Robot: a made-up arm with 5 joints.
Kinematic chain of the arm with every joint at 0, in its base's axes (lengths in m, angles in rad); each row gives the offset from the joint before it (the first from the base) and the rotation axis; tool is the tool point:
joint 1: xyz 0 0 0.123 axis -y
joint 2: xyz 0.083 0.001 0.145 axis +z
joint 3: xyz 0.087 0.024 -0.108 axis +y
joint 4: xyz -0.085 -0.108 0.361 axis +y
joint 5: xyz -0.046 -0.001 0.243 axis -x
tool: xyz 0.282 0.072 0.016
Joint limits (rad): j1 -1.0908..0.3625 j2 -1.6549..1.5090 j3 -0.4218..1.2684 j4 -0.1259..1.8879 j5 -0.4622..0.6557
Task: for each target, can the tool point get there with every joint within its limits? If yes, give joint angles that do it. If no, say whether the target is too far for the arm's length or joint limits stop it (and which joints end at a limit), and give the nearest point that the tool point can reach.
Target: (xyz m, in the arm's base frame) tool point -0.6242 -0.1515 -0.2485
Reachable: no: joint limits stop it (at a limit: joint 1, joint 2, joint 3, joint 5) | nearest point -0.1066 -0.3066 0.0345 | short by 0.610 m
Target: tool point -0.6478 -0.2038 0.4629
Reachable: no: joint limits stop it (at a limit: joint 1, joint 2, joint 5) | nearest point -0.1621 -0.2476 0.6471 | short by 0.521 m
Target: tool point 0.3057 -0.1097 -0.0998
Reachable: yes | joints -0.9410 -0.3282 0.4064 1.4387 0.5573
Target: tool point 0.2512 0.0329 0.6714
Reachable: yes | joints 0.2028 0.1694 -0.1834 0.7113 -0.0861
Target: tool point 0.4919 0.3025 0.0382
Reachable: yes | joints -0.4911 0.6902 0.5871 0.9523 -0.1533
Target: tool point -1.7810 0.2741 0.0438
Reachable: no: too far | nearest point -0.2561 0.0150 0.7762 | short by 1.711 m
